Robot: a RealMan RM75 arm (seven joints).
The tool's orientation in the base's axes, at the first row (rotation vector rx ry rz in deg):
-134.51 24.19 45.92
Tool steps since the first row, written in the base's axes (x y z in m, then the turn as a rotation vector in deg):
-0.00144 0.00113 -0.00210 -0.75 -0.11 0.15
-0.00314 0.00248 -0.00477 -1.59 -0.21 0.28
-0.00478 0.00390 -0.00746 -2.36 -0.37 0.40
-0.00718 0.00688 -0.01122 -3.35 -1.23 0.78
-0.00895 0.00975 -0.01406 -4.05 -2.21 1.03
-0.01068 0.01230 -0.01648 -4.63 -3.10 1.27
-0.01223 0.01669 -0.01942 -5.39 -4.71 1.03
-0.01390 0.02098 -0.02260 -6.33 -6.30 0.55
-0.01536 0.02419 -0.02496 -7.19 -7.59 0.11
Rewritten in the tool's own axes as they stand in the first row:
0.00012 0.00076 0.00268 -0.66 0.37 0.17
0.00039 0.00173 0.00597 -1.37 0.78 0.39
0.00071 0.00263 0.00929 -2.02 1.21 0.55
0.00098 0.00319 0.01462 -2.94 2.16 0.19
0.00115 0.00311 0.01902 -3.54 3.12 -0.29
0.00112 0.00308 0.02294 -4.05 3.96 -0.75
0.00138 0.00179 0.02829 -4.32 5.65 -1.30
0.00171 0.00074 0.03377 -4.58 7.51 -1.61
0.00178 0.00005 0.03796 -4.84 9.10 -1.79

